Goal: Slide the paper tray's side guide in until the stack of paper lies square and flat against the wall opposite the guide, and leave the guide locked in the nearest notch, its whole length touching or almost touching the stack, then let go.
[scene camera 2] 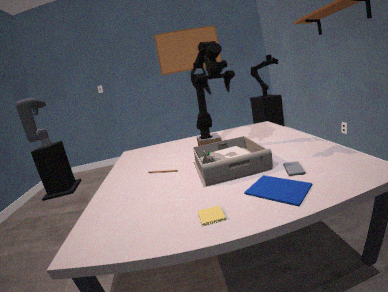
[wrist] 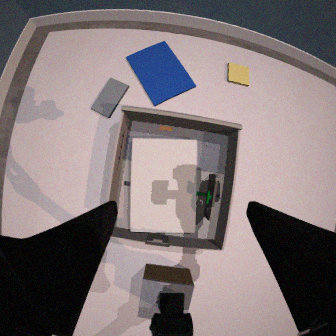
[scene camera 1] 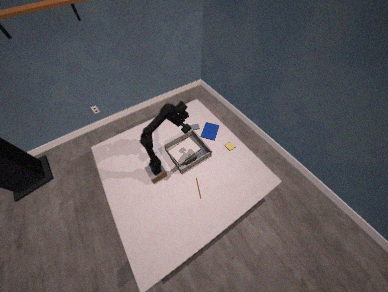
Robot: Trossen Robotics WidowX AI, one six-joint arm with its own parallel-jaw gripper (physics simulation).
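Places are measured from the arm's base along level axes (x ahead, y right, z down), in centimetres.
Where they show: gripper, fingertip midpoint: [scene camera 2: 219, 93] [wrist: 182, 208]; arm's base at its link origin: [scene camera 2: 205, 137] [wrist: 171, 302] [scene camera 1: 156, 170].
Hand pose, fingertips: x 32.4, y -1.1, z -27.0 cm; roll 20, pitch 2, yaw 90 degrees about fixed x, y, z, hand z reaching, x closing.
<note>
Things, the pixels of their top centre, and the offset from my fingertips.
- grey paper tray at its top centre: [wrist: 173, 179] [scene camera 2: 227, 146] [scene camera 1: 187, 147] dy +1.1, dx +1.2, dz +25.8 cm
- white paper stack at its top centre: [wrist: 163, 185] [scene camera 2: 231, 155] [scene camera 1: 184, 149] dy -1.3, dx -0.7, dz +31.3 cm
- dark side guide at its top centre: [wrist: 210, 197] dy +10.2, dx -3.3, dz +27.2 cm
- blue folder at its top centre: [wrist: 159, 69] [scene camera 2: 278, 187] [scene camera 1: 210, 130] dy -3.1, dx +35.8, dz +34.5 cm
- grey flat block at its top centre: [wrist: 108, 95] [scene camera 2: 293, 167] [scene camera 1: 193, 127] dy -18.6, dx +26.2, dz +34.3 cm
- yellow pad at its top centre: [scene camera 2: 211, 213] [wrist: 238, 72] [scene camera 1: 230, 145] dy +23.7, dx +36.6, dz +34.2 cm
- pencil at its top centre: [scene camera 2: 162, 170] [scene camera 1: 198, 187] dy +33.1, dx -14.6, dz +34.6 cm
The grey paper tray [scene camera 1: 197, 163] [scene camera 2: 220, 173] [wrist: 230, 185] stands on the table. The white paper stack [scene camera 2: 235, 151] [wrist: 152, 157] lies inside, slightly turned relative to the tray; in the wrist view a narrow strip of floor shows between it and the left wall, wider at the near end. The dark side guide [wrist: 212, 196] with its green part [scene camera 1: 190, 158] [scene camera 2: 207, 154] stands right of the stack, its plate apart from the stack's right edge. Whether it is locked in a notch cannot be told. My gripper [scene camera 1: 186, 128] [scene camera 2: 219, 92] [wrist: 182, 208] is open and empty, high above the tray.
A blue folder [scene camera 1: 210, 131] [scene camera 2: 279, 190] [wrist: 161, 73], a grey flat block [scene camera 1: 195, 126] [scene camera 2: 294, 168] [wrist: 110, 97] and a yellow pad [scene camera 1: 230, 146] [scene camera 2: 212, 215] [wrist: 238, 74] lie beyond the tray. A pencil [scene camera 1: 198, 188] [scene camera 2: 163, 171] lies to one side.
</note>
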